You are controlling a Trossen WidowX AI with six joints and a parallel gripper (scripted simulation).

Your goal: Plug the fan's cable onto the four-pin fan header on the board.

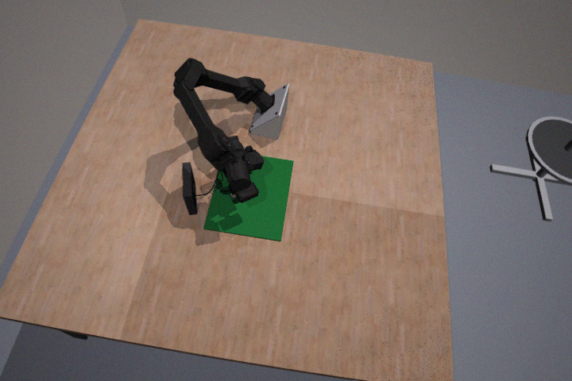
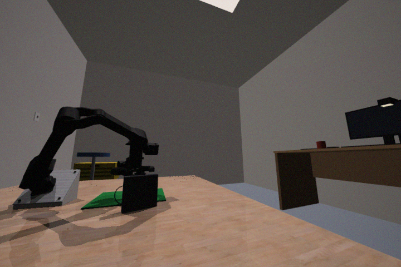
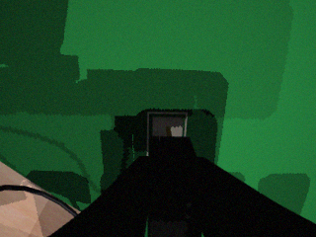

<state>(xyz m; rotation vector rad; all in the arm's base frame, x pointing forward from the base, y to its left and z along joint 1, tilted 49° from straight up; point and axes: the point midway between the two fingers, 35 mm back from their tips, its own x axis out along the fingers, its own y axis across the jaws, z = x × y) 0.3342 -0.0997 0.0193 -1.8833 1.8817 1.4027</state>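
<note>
Now: gripper tip 10 mm to the left of the black plug and 10 mm below it. From my gripper tip the other things lie so: green board: 10 mm behind, 40 mm to the left, 60 mm below; then white four-pin header: 10 mm to the right, 40 mm below; then black fan: 20 mm ahead, 130 mm to the right, 20 mm above.
</note>
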